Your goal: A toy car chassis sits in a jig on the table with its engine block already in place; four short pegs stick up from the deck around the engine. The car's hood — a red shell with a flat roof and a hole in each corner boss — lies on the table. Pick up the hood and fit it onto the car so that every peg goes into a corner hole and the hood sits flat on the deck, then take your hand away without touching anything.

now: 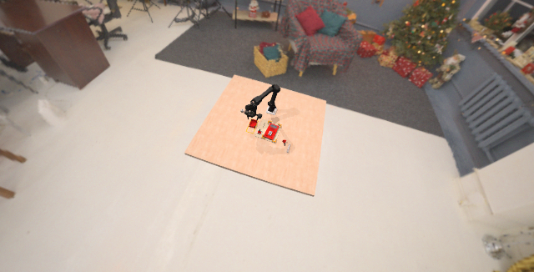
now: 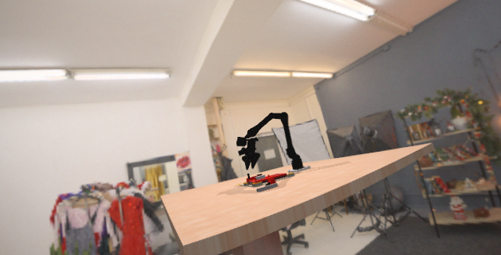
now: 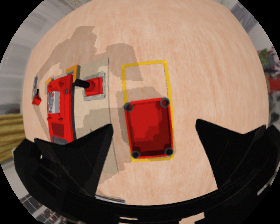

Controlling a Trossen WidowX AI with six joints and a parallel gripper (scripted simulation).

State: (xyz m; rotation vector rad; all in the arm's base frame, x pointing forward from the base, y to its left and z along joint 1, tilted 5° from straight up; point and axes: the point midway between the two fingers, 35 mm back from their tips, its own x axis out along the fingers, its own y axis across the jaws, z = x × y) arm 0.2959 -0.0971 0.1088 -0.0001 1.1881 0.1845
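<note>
The red hood lies 20 mm behind my gripper tip, 10 mm to the left of it and 70 mm below it. Also, from my gripper tip: white piece 70 mm ahead, 470 mm to the left, 70 mm below.
</note>
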